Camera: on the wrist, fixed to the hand. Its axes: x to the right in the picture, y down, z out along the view.
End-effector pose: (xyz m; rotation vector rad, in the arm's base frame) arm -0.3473 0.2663 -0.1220 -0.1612 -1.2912 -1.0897
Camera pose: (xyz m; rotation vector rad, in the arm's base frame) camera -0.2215 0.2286 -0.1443 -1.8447 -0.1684 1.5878
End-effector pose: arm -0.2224 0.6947 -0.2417 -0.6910 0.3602 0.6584
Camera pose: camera -0.2823 0.6437 -0.3491 -0.4777 -0.2731 -2.5372
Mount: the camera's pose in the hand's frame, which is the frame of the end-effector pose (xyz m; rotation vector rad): -0.0120 0.0604 -0.1181 -0.2008 -0.7203 3.0093
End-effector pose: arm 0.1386 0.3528 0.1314 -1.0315 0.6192 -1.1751
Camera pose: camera 0.0623 0.3283 0.0250 0.2194 0.7753 1.7974
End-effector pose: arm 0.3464 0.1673 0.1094 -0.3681 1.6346 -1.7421
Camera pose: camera 0.2973 0.2670 0.0360 0.9254 0.2412 0.8672
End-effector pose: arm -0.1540 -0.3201 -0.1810 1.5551 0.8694 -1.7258
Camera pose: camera -0.0367 -0.2571 -0.1812 0.3481 -1.3091 0.4033
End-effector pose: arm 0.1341 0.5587 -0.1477 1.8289 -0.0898 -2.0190
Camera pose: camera 0.2642 0.5342 -0.1333 -0.4374 -1.3998 0.0679
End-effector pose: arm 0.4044 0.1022 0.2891 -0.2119 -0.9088 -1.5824
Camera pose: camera 0.5034 0.0374 0.2280 -1.3599 -0.0368 1.3347
